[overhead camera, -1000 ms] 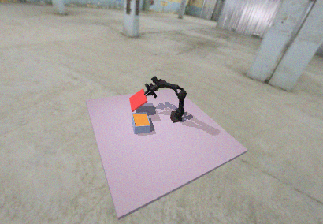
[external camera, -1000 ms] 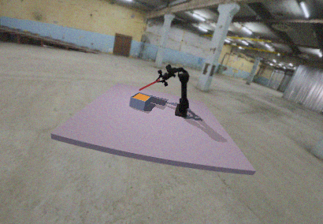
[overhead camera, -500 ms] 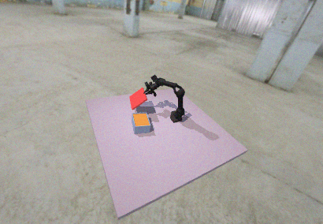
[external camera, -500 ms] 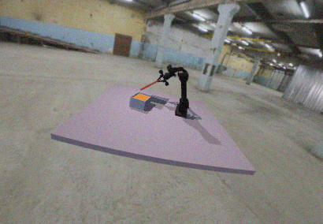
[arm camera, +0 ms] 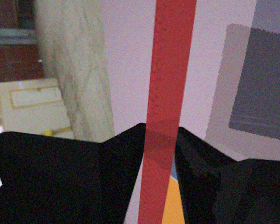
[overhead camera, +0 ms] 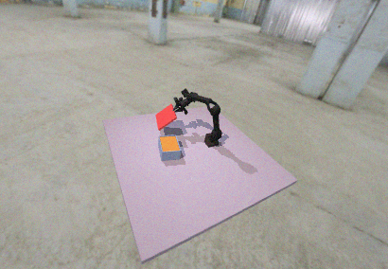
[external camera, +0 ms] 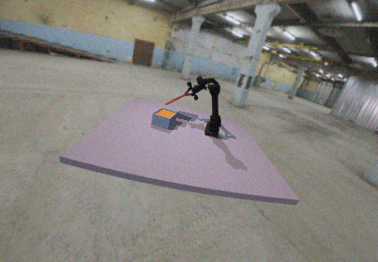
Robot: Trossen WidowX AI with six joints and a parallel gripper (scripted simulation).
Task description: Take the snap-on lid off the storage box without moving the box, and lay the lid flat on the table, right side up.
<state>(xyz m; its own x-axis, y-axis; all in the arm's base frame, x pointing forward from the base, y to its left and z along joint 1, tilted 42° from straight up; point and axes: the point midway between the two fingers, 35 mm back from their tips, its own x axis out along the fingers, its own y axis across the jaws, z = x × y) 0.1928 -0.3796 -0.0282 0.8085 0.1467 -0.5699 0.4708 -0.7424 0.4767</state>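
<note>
Now: gripper tip 6 cm short of the lid, 3 cm to the left of it and 5 cm above it. Also, from my gripper tip: blue-grey storage box 16 cm ahead, 23 cm to the left, 18 cm below.
</note>
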